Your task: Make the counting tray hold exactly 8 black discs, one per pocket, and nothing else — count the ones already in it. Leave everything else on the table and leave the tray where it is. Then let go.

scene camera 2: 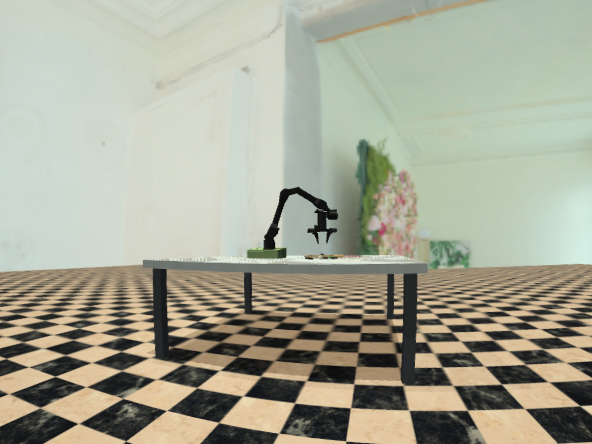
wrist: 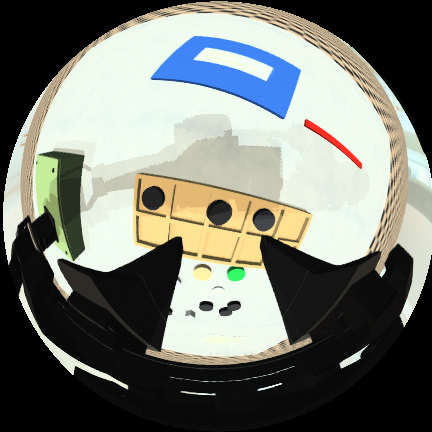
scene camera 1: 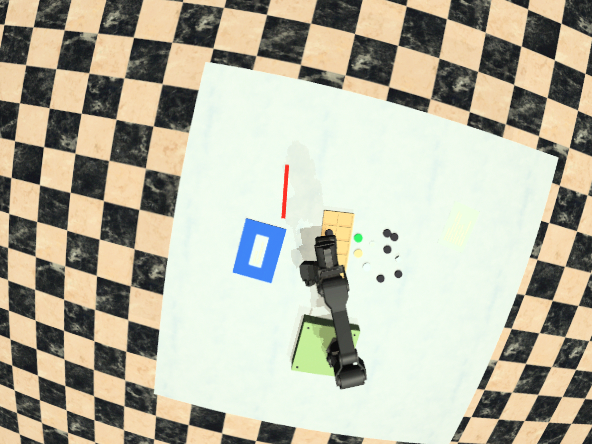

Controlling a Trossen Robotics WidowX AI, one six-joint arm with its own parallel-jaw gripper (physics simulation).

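The tan counting tray (scene camera 1: 345,220) (wrist: 152,230) has two rows of pockets. In the wrist view, three black discs lie in separate pockets of its far row: a left disc (wrist: 153,198), a middle disc (wrist: 219,212) and a right disc (wrist: 264,219). The near-row pockets in sight are empty; fingers cover parts of that row. My gripper (scene camera 2: 323,242) (wrist: 221,241) is open and empty above the tray. Several loose black discs lie to the tray's right in the first scene view, among them one disc (scene camera 1: 387,249) (wrist: 206,305) and another disc (scene camera 1: 380,278).
A green disc (scene camera 1: 358,238) (wrist: 236,274) and a yellow disc (scene camera 1: 358,253) (wrist: 202,272) lie beside the tray, with whitish discs nearby. A blue frame (scene camera 1: 242,250) (wrist: 175,65), red bar (scene camera 1: 285,191) (wrist: 334,142), pale yellow pad (scene camera 1: 460,226) and green base block (scene camera 1: 312,350) (scene camera 2: 266,253) are also present.
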